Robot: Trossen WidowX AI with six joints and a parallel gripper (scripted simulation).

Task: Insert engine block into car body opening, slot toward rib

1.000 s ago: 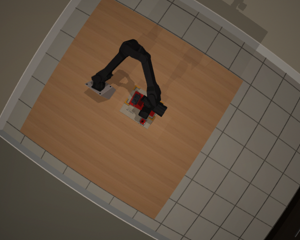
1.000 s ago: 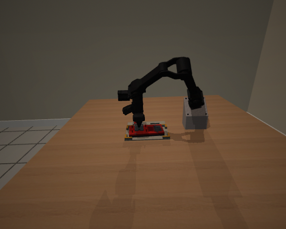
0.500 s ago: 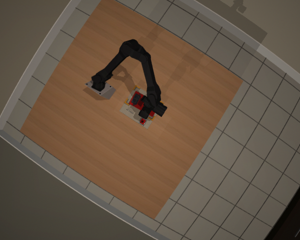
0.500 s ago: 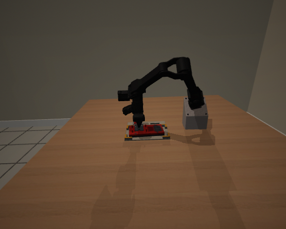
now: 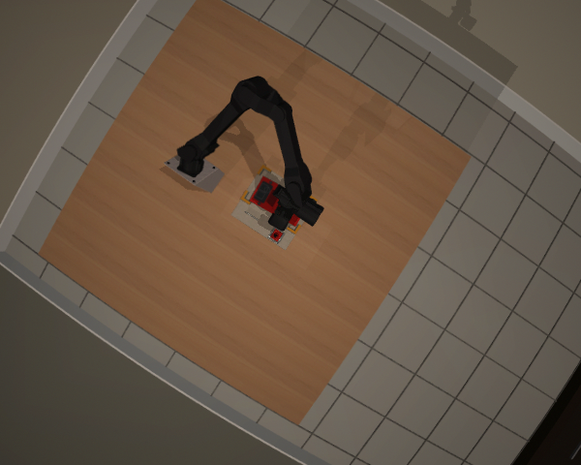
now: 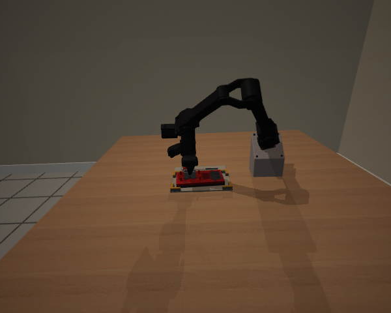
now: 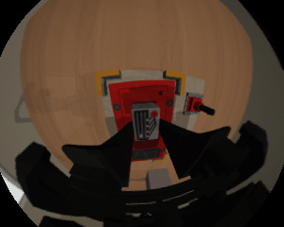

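Right now my gripper tip is 10 mm above the engine block.
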